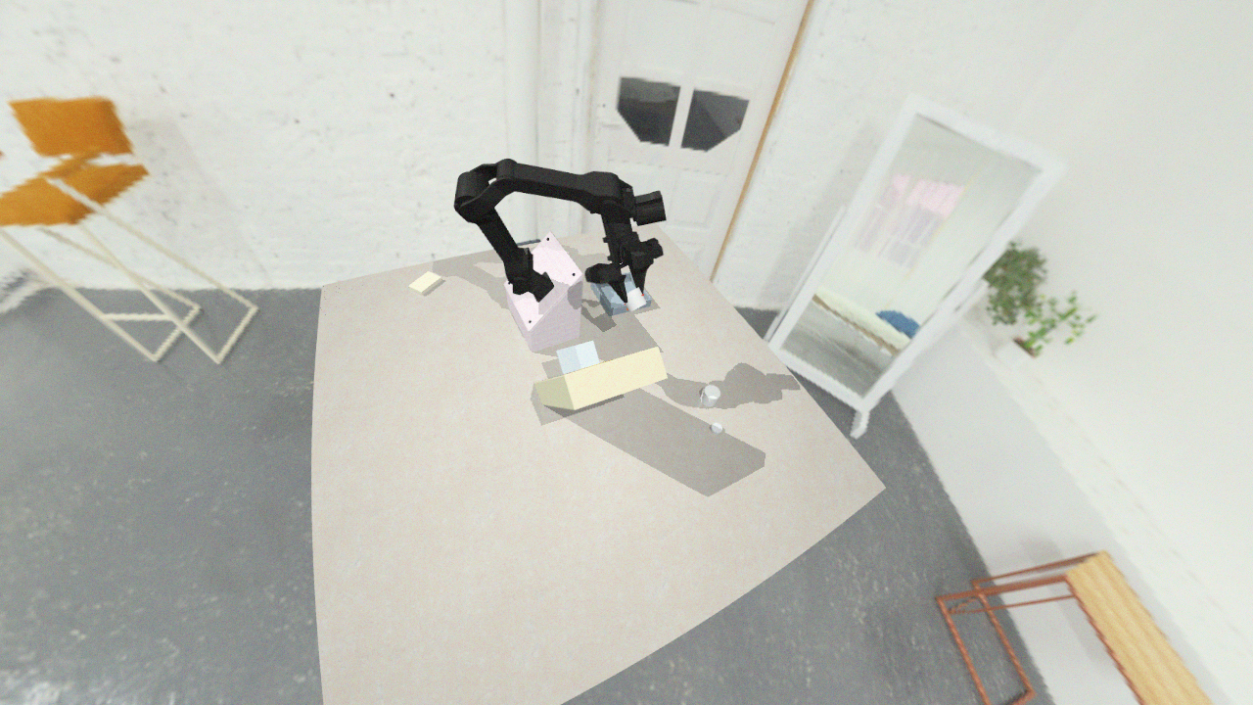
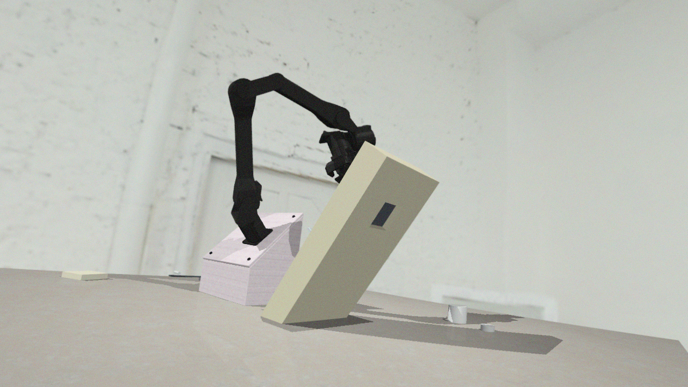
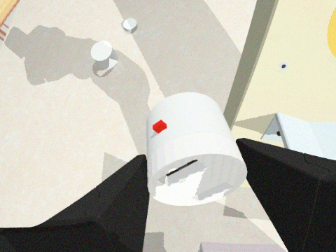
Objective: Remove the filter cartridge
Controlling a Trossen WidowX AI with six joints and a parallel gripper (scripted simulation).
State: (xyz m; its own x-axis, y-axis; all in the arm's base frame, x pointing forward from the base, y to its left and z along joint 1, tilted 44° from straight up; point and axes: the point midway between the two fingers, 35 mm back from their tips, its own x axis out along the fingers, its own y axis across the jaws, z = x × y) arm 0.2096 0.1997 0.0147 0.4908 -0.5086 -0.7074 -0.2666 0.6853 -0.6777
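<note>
The blue tray is 28 cm behind my gripper tip, 26 cm below it and 15 cm to the left of it. Round my gripper tip: cream pad: 57 cm behind, 44 cm to the right, 26 cm below; white filter cartridge: right at my gripper tip; cream service panel: 15 cm to the right, 11 cm below, 9 cm ahead.
</note>
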